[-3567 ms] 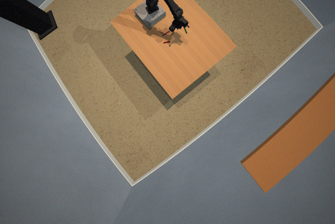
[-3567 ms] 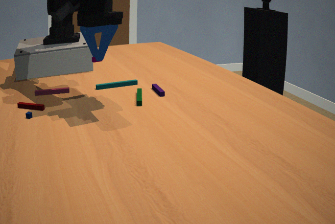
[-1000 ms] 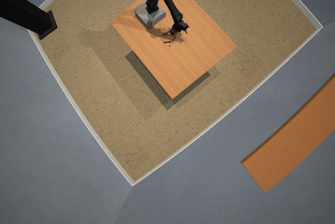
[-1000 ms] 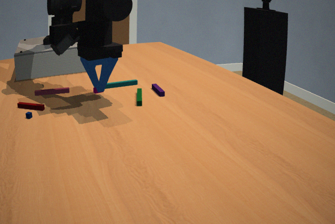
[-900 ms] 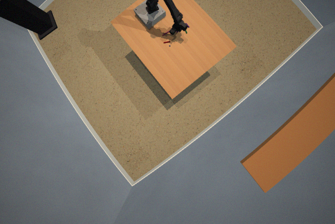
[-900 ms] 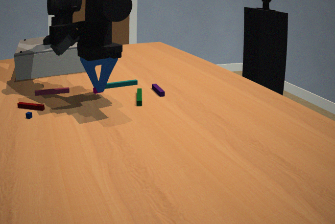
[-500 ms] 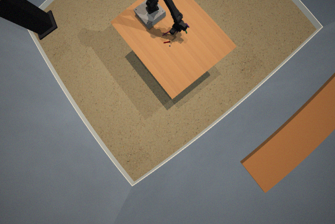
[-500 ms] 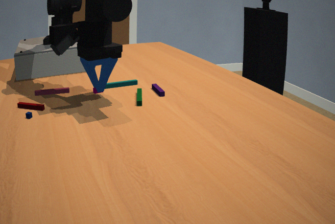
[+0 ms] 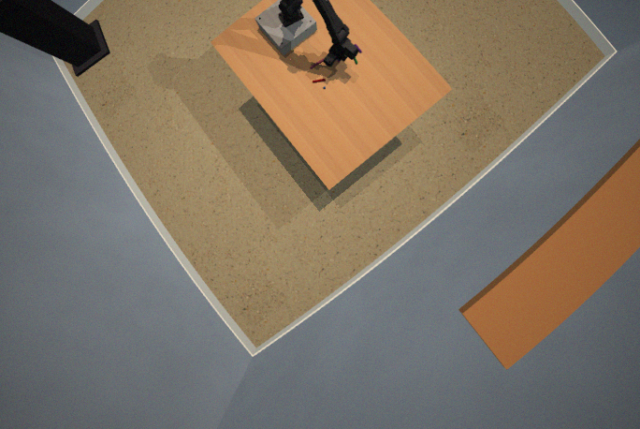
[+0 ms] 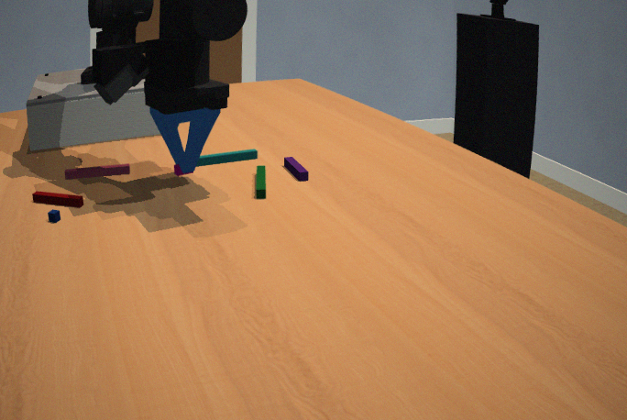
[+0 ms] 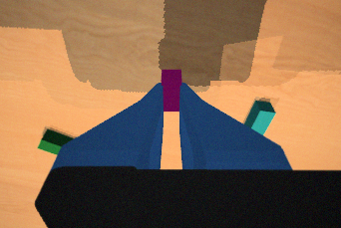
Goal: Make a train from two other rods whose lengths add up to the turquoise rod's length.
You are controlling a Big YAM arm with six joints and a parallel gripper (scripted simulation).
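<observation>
Right now the magenta rod is 10 mm below my hand. From my hand the other things lie so: turquoise rod: 70 mm behind, 40 mm to the left, 20 mm below; pink rod: 120 mm to the right, 50 mm behind, 20 mm below; green rod: 80 mm to the left, 20 mm below, 20 mm ahead.
</observation>
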